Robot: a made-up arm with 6 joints. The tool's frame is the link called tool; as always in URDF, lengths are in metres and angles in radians. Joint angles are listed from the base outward. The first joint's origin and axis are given. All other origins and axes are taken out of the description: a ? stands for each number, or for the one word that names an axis. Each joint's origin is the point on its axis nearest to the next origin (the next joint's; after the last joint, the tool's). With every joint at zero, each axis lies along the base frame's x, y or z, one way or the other. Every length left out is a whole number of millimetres.
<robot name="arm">
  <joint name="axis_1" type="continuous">
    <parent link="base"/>
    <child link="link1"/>
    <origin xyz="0.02 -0.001 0.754" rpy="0 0 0"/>
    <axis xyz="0 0 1"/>
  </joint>
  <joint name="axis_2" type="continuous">
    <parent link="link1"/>
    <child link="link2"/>
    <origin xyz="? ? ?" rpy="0 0 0"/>
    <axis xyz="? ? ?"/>
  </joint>
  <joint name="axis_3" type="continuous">
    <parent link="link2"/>
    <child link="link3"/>
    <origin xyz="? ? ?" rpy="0 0 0"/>
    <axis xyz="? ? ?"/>
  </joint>
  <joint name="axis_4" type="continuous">
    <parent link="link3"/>
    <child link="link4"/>
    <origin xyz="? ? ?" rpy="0 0 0"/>
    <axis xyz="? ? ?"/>
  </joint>
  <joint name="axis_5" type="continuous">
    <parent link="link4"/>
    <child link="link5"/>
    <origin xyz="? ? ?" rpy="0 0 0"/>
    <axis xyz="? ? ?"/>
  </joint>
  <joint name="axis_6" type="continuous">
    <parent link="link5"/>
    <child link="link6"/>
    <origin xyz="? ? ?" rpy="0 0 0"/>
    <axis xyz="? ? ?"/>
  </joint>
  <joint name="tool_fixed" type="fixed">
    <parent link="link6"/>
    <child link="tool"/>
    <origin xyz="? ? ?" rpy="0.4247 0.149 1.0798"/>
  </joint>
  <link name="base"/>
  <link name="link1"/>
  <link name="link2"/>
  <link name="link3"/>
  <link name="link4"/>
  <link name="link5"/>
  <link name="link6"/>
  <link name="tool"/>
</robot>
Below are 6 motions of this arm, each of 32 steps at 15 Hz.
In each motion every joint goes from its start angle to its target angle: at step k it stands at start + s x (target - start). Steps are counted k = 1, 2, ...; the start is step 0. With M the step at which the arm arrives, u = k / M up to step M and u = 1 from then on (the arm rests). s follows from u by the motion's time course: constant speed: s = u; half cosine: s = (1 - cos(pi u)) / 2; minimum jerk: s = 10 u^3 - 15 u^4 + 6 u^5.
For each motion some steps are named. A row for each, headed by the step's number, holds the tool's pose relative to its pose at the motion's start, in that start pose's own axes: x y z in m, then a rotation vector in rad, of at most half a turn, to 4 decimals.
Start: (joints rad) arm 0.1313 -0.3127 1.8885 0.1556 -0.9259 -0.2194
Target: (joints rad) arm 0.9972 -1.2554 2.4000 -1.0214 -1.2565 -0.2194
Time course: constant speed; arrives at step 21
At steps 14, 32:
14: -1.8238 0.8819 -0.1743 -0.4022 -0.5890 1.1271
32: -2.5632 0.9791 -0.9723 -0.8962 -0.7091 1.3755

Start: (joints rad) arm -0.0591 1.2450 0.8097 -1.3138 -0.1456 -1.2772
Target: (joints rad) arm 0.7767 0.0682 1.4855 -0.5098 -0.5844 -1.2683
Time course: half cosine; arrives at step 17
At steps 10, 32:
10: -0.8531 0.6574 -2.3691 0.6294 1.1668 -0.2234
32: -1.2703 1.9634 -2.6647 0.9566 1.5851 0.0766

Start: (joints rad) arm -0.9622 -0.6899 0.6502 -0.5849 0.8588 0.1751
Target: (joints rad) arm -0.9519 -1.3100 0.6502 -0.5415 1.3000 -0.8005
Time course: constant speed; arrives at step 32
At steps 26, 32:
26: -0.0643 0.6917 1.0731 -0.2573 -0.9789 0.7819
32: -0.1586 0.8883 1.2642 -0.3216 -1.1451 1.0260

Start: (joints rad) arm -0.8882 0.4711 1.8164 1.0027 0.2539 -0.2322
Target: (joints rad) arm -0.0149 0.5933 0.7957 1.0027 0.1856 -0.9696
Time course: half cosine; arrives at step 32
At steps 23, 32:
23: 1.0776 1.2003 0.0113 1.0260 -0.4722 1.1661
32: 1.1033 1.6170 0.1954 1.2260 -0.4774 1.4396

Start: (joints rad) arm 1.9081 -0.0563 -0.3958 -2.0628 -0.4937 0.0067
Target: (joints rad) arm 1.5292 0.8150 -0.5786 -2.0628 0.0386 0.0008
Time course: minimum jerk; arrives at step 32
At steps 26, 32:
26: -1.2672 0.2708 1.0116 -0.6897 -1.2159 -0.3396
32: -1.3468 0.2913 1.0153 -0.7145 -1.2778 -0.3657

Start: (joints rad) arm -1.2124 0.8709 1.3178 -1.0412 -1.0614 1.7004
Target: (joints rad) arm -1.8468 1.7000 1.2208 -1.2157 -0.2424 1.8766
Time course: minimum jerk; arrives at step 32
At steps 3, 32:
3: 0.0013 -0.0094 -0.0153 0.0077 -0.0037 -0.0031
32: 0.6022 0.0811 -2.5000 1.2706 -0.3537 -0.4510

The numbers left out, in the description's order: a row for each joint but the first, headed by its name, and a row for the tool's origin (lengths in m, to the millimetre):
axis_2: xyz 0.071 -0.002 0, axis 0 1 0
axis_3: xyz -0.009 0 1.015, axis 0 -1 0
axis_4: xyz 1.212 0 0.203, axis -1 0 0
axis_5: xyz 0 0.02 0.018, axis 0 -1 0
axis_6: xyz 0.313 0 -0.002, axis -1 0 0
tool: xyz 0 0.026 0.001

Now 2 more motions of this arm.
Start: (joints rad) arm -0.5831 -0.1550 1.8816 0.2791 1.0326 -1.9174
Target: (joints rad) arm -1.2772 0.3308 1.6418 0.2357 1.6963 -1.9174
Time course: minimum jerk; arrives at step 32
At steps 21, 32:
21: -0.7796 0.5053 -0.6032 0.5138 0.1021 -0.1682
32: -0.9109 0.7980 -0.6202 0.6442 0.1281 -0.2279

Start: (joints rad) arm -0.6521 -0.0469 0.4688 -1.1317 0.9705 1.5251
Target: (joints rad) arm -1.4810 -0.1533 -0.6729 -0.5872 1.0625 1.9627
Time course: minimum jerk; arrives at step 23
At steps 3, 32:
3: 0.0031 -0.0156 -0.0214 -0.0175 0.0250 -0.0202
32: -0.7847 -0.8071 -1.1148 -0.5424 1.5332 -0.8343

